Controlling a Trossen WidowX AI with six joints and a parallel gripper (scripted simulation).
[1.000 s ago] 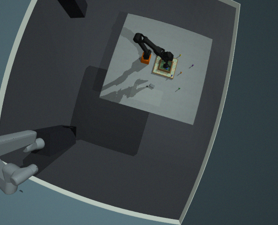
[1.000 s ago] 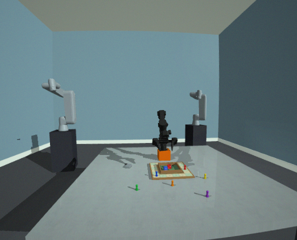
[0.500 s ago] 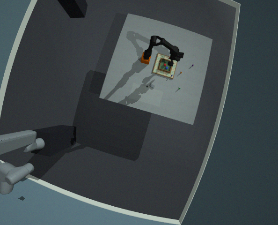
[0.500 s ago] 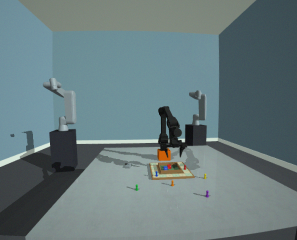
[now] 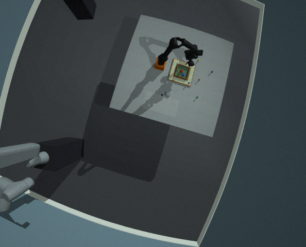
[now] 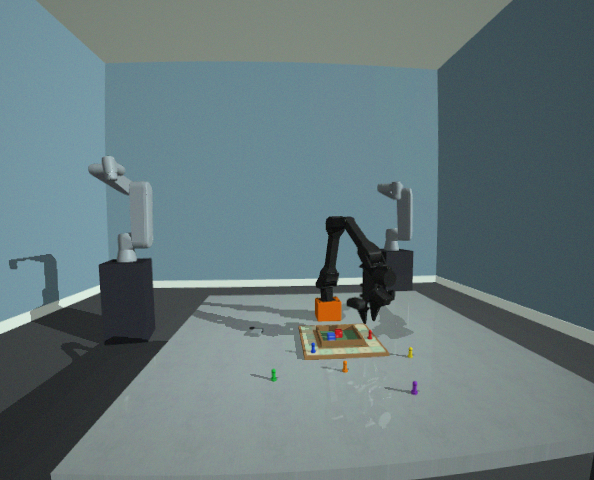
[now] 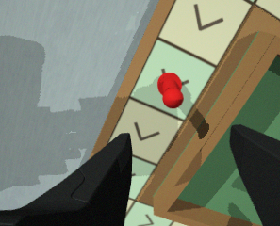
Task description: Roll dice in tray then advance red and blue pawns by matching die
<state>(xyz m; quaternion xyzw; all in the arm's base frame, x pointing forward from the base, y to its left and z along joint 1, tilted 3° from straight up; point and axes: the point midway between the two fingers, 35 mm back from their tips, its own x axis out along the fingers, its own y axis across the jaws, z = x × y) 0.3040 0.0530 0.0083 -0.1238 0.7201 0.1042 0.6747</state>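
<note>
Right now my gripper tip is 5 cm above the red pawn. From my gripper tip the other things lie so: green tray 11 cm to the right, 7 cm below, 4 cm behind; blue die 14 cm to the right, 5 cm below, 2 cm behind; red die 10 cm to the right, 5 cm below, 5 cm behind.
</note>
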